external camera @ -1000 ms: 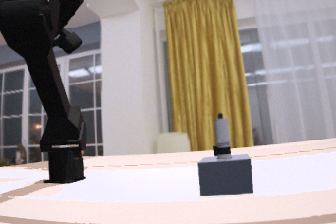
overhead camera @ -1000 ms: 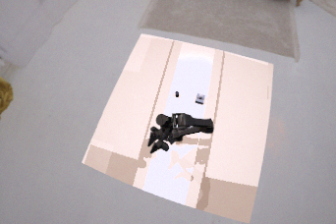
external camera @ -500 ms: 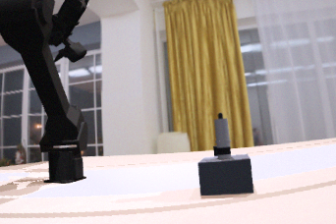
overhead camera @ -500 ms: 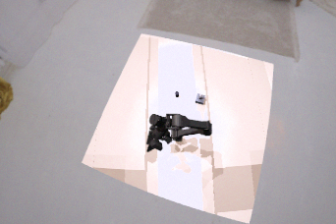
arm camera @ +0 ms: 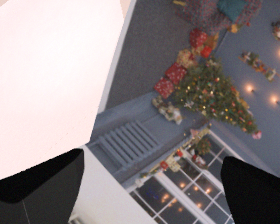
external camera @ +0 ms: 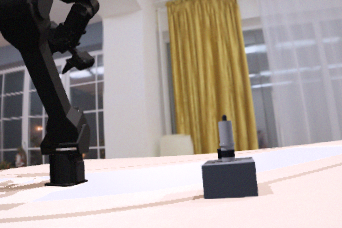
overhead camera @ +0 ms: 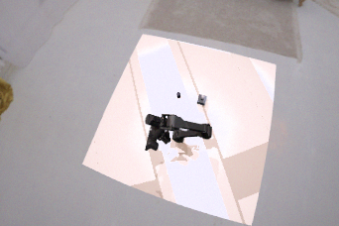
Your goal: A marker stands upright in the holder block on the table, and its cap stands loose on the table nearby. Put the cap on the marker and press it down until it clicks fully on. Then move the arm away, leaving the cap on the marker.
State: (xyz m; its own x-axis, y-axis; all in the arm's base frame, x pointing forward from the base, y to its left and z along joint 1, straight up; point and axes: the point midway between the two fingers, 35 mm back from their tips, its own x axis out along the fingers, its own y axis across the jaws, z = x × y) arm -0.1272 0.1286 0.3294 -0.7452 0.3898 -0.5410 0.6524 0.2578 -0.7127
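Right now the dark cap is 460 mm ahead of my gripper tip, 30 mm to the right of it and 290 mm below it. Also, from my gripper tip: grey holder block: 480 mm ahead, 220 mm to the right, 290 mm below.
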